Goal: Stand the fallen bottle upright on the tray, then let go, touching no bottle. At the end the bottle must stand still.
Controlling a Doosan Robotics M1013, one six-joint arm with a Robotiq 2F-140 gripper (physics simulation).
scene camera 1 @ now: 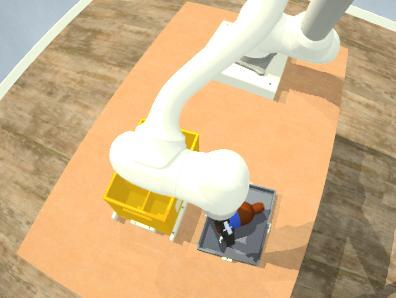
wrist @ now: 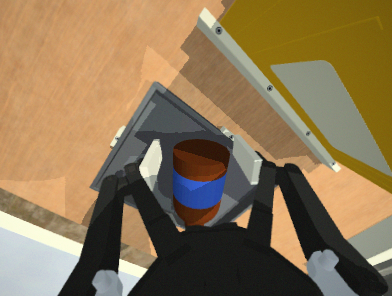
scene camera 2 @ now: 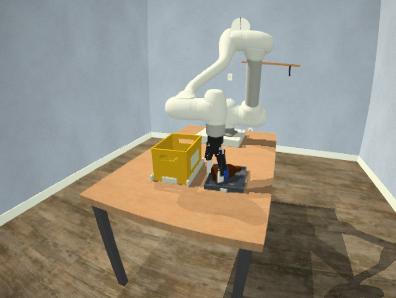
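Where they show: gripper, fingertip midpoint: (scene camera 1: 216,224) (wrist: 197,146) (scene camera 2: 214,176); arm's base, link origin: (scene camera 1: 250,55).
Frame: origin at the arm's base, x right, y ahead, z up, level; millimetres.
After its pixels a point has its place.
Observation:
The brown bottle (scene camera 1: 244,215) @(z 23, x -266, y 624 mm) (scene camera 2: 232,171) @(z 0, x -283, y 631 mm) (wrist: 199,192) @(z 27, x -226, y 648 mm) with a blue label lies on its side on the dark grey tray (scene camera 1: 248,246) @(z -47, x -322, y 686 mm) (scene camera 2: 235,189) @(z -36, x -336, y 735 mm) (wrist: 167,119) @(z -47, x -213, y 727 mm). In scene camera 1 its neck points right, towards the tray's right rim. In the wrist view its base faces the top and its neck is hidden behind the gripper body. My gripper (scene camera 1: 224,232) (scene camera 2: 215,172) @(z -28, x -203, y 673 mm) (wrist: 197,146) @(z -28, x -203, y 673 mm) is open and points down over the base half of the bottle. Its two pale pads stand on either side of the bottle, with a gap at each side in the wrist view.
A yellow crate (scene camera 1: 142,218) @(z 51, x -21, y 785 mm) (scene camera 2: 171,164) @(z 50, x -21, y 785 mm) (wrist: 305,40) @(z 61, x -90, y 725 mm) with compartments stands left of the tray in both scene views, in pale holders on the wooden table (scene camera 1: 75,220) @(z -52, x 204, y 904 mm) (scene camera 2: 125,200) @(z -52, x 77, y 1034 mm) (wrist: 55,75) @(z -52, x -282, y 857 mm). The arm hangs over part of the crate. The robot base (scene camera 1: 250,86) @(z -17, x -64, y 146 mm) stands at the back.

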